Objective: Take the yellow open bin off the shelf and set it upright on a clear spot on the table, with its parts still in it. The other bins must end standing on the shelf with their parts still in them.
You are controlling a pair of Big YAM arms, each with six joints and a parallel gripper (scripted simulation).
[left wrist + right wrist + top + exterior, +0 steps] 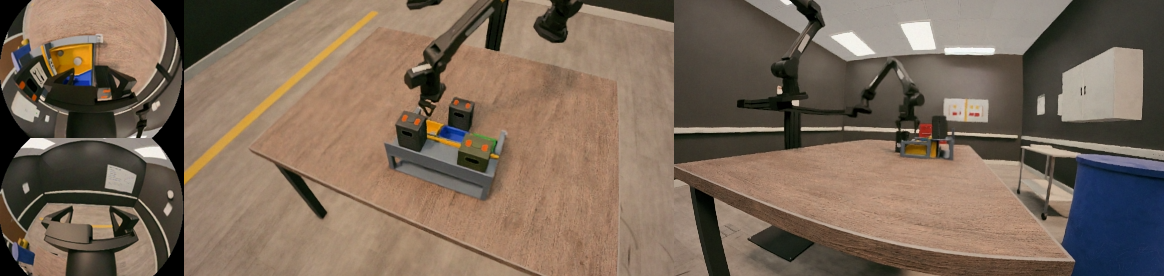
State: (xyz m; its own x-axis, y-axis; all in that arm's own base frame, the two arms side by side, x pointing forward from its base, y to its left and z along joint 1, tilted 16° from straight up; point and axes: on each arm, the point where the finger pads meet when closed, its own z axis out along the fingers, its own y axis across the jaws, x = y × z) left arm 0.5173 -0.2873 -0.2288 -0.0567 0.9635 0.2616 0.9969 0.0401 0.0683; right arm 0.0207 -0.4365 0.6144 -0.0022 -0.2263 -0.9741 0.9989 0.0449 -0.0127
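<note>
Right now the yellow open bin is 80 mm ahead of my left hand, 10 mm to the left of it and 80 mm below it. Also, from my left hand: grey shelf (100 mm ahead, 120 mm to the left, 60 mm below); then dark lidded bin (60 mm behind, 100 mm to the left, 60 mm below).
</note>
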